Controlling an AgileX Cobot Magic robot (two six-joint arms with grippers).
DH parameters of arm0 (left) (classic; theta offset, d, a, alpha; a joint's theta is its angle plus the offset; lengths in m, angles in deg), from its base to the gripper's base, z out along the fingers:
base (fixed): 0 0 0 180
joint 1: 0 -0.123 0 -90
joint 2: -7.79 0 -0.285 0
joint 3: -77.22 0 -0.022 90
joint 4: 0 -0.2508 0 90
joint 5: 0 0 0.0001 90
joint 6: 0 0.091 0 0
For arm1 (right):
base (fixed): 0 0 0 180
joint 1: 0 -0.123 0 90
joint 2: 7.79 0 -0.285 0
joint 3: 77.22 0 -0.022 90
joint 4: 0 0.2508 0 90
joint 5: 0 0 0.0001 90
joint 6: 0 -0.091 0 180
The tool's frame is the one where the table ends.
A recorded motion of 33 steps. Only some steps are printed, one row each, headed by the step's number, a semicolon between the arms.
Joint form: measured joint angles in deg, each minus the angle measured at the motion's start. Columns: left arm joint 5, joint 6, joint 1, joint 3, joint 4, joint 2; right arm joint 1, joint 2, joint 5, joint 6, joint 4, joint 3.
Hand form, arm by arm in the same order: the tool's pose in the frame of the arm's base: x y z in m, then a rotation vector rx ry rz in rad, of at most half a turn. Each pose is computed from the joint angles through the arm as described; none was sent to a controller.
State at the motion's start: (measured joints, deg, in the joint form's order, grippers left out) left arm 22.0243 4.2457 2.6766 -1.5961 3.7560 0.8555; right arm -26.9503 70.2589 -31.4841 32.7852 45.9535 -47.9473
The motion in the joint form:
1: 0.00 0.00 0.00 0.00 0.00 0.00; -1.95 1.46 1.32 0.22 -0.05 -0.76
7: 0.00 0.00 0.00 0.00 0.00 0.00; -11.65 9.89 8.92 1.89 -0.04 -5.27
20: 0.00 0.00 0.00 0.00 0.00 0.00; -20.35 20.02 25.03 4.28 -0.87 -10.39
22: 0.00 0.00 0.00 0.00 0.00 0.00; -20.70 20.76 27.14 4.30 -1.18 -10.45
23: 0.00 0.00 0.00 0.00 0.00 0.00; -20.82 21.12 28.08 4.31 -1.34 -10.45
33: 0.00 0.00 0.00 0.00 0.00 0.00; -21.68 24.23 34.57 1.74 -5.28 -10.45
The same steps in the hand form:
1: 0.0520 -0.0047 0.1701 0.0733 1.8790 -0.0460; 0.2102 0.1536 0.2919 -0.6048 2.2489 0.7587
7: 0.0520 -0.0047 0.1701 0.0733 1.8790 -0.0460; 0.2183 0.2065 0.2805 -0.7438 2.1929 0.7508
20: 0.0520 -0.0047 0.1701 0.0733 1.8790 -0.0460; 0.2325 0.2628 0.2636 -0.7850 2.0438 0.6444
22: 0.0520 -0.0047 0.1701 0.0733 1.8790 -0.0460; 0.2349 0.2650 0.2613 -0.7741 2.0280 0.6241
23: 0.0520 -0.0047 0.1701 0.0733 1.8790 -0.0460; 0.2361 0.2659 0.2600 -0.7694 2.0218 0.6141
33: 0.0520 -0.0047 0.1701 0.0733 1.8790 -0.0460; 0.2445 0.2729 0.2469 -0.7478 1.9825 0.5435

